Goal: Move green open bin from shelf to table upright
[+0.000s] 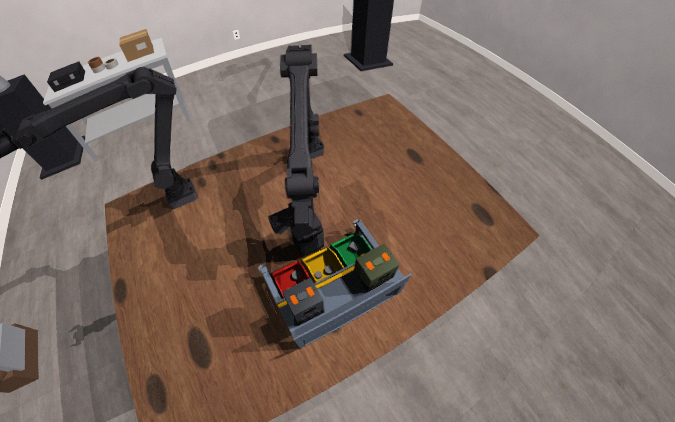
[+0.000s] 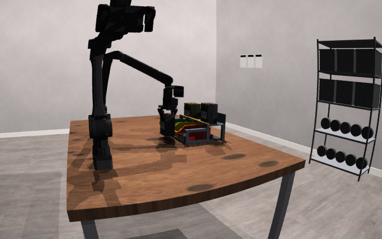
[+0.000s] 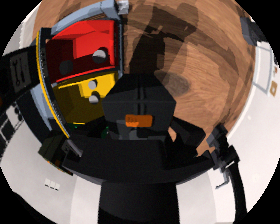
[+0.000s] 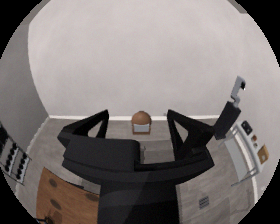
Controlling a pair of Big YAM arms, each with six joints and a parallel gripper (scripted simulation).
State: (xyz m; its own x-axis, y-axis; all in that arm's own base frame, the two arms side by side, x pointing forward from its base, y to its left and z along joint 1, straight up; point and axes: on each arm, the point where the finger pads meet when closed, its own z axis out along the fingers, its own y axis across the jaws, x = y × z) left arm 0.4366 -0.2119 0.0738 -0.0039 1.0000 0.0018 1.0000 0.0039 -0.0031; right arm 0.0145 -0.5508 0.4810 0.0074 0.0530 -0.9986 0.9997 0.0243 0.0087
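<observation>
The black box is 30 mm below my left hand. From my left hand the other things lie so: grey shelf (160 mm ahead, 10 mm to the left, 40 mm below); then yellow bin (130 mm ahead, 10 mm to the left, 70 mm below); then green open bin (120 mm ahead, 120 mm to the left, 70 mm below).
</observation>
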